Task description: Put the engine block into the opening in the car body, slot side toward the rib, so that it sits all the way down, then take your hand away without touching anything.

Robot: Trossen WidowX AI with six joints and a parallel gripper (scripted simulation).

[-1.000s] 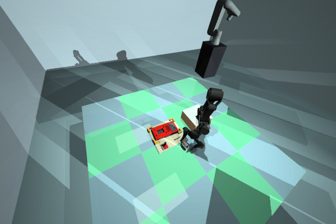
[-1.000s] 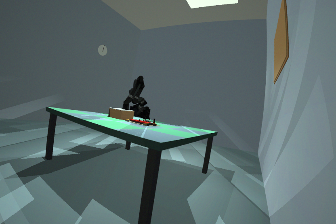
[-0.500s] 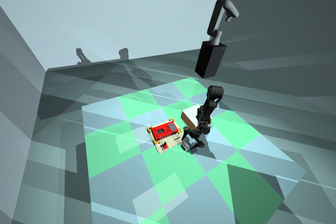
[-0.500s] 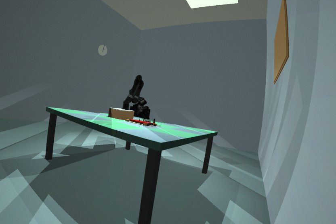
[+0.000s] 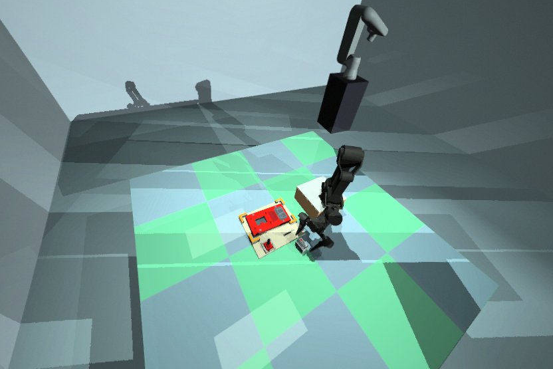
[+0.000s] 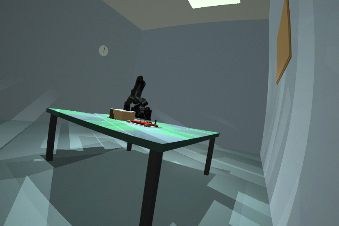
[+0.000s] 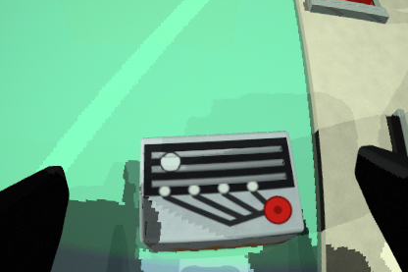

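My gripper tip is 3 cm above the engine block. The rest, counted from my gripper tip: beige board (16 cm to the right, 9 cm ahead, 3 cm below).
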